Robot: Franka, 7 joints.
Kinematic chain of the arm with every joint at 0, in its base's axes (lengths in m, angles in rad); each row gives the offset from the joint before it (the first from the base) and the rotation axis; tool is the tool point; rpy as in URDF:
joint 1: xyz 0 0 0.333 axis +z
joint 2: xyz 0 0 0 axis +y
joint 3: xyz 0 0 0.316 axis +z
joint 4: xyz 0.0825 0 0 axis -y
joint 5: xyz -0.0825 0 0.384 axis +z
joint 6: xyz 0 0 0 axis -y
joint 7: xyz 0.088 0 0 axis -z
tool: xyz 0 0 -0.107 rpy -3.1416 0 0
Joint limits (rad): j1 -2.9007..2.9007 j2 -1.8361..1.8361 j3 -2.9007..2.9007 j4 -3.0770..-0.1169 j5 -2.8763..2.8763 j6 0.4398..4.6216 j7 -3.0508..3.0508
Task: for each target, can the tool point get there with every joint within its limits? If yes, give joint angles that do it. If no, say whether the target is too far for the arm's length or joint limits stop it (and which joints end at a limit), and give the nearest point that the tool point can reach.
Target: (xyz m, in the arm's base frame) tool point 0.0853 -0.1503 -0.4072
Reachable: no: joint limits stop it (at a limit: joint 2) | nearest point 0.0906 -0.1596 -0.3513 | short by 0.057 m
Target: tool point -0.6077 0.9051 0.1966
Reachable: no: too far | nearest point -0.4745 0.7067 0.2265 | short by 0.241 m
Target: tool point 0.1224 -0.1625 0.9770
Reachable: yes | joints -1.1441 -0.4458 0.3827 -1.4396 1.2126 4.0659 1.2008
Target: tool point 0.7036 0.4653 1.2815
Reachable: no: too far | nearest point 0.4755 0.3145 0.9741 | short by 0.411 m
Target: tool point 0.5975 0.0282 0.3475
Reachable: yes | joints -0.1165 0.7387 0.0182 -1.2555 -2.4211 4.2178 1.4200
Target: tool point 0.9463 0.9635 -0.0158
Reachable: no: too far | nearest point 0.5820 0.5926 0.1185 | short by 0.537 m
